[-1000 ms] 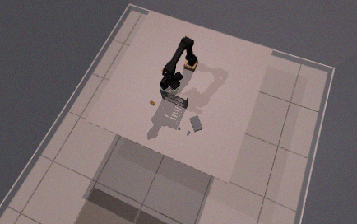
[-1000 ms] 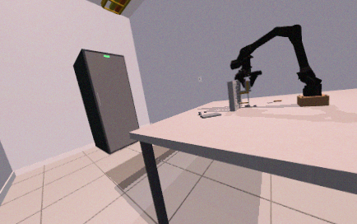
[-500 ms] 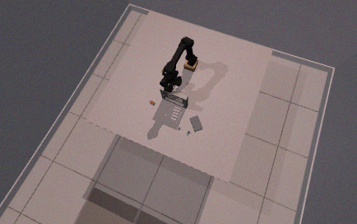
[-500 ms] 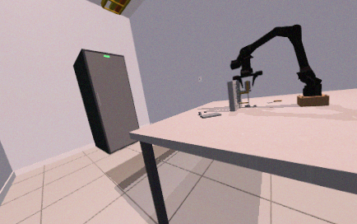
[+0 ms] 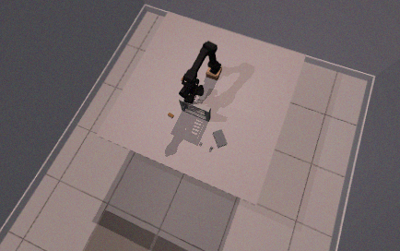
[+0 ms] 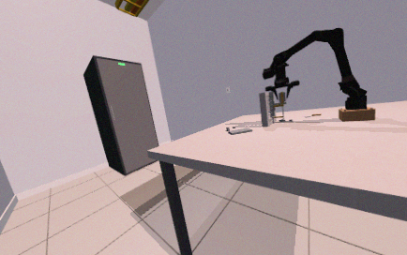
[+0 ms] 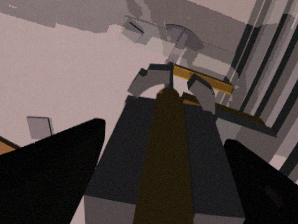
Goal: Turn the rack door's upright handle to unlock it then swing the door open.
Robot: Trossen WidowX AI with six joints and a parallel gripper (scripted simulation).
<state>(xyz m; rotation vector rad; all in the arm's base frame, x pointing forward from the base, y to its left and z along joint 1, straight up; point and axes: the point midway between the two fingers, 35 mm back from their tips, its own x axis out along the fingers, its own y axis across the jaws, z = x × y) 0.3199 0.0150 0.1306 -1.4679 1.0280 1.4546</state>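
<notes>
Now: the upright handle 1 cm to the left of my gripper tip and 2 cm below it. The rest, counted from my gripper tip: orange block 18 cm ahead, 9 cm to the right, 14 cm below; flat grey plate 12 cm ahead, 33 cm to the left, 14 cm below.
</notes>
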